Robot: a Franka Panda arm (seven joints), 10 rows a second.
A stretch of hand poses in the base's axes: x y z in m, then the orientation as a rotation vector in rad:
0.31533, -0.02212, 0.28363, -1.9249, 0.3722, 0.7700
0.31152, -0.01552, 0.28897, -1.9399, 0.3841, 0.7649
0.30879, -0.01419, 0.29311, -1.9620, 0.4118, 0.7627
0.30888, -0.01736, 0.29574, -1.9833, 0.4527, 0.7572
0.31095, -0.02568, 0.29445, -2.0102, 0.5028, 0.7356
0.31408, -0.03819, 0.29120, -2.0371, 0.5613, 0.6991
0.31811, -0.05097, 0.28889, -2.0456, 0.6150, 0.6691
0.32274, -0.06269, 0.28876, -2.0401, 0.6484, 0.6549
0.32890, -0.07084, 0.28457, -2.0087, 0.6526, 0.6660
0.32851, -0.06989, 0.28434, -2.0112, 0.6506, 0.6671
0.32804, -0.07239, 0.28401, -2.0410, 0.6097, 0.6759
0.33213, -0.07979, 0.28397, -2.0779, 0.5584, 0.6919
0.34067, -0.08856, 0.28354, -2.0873, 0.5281, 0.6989
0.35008, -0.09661, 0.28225, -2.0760, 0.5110, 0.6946
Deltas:
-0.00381, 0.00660, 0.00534, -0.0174, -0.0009, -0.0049
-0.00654, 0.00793, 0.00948, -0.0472, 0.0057, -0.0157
-0.00645, 0.00476, 0.01211, -0.0811, 0.0158, -0.0359
-0.00438, -0.00356, 0.01082, -0.1228, 0.0181, -0.0670
-0.00125, -0.01607, 0.00757, -0.1677, 0.0140, -0.1094
0.00278, -0.02885, 0.00526, -0.1956, 0.0154, -0.1516
0.00741, -0.04057, 0.00513, -0.2039, 0.0211, -0.1794
0.01357, -0.04872, 0.00094, -0.1782, 0.0354, -0.1879
0.01318, -0.04777, 0.00071, -0.1796, 0.0349, -0.1853
0.01271, -0.05027, 0.00038, -0.1896, 0.0184, -0.1470
0.01680, -0.05767, 0.00034, -0.2027, 0.0016, -0.0968
0.02534, -0.06644, -0.00009, -0.1997, -0.0080, -0.0727
0.03475, -0.07449, -0.00138, -0.1829, -0.0164, -0.0687

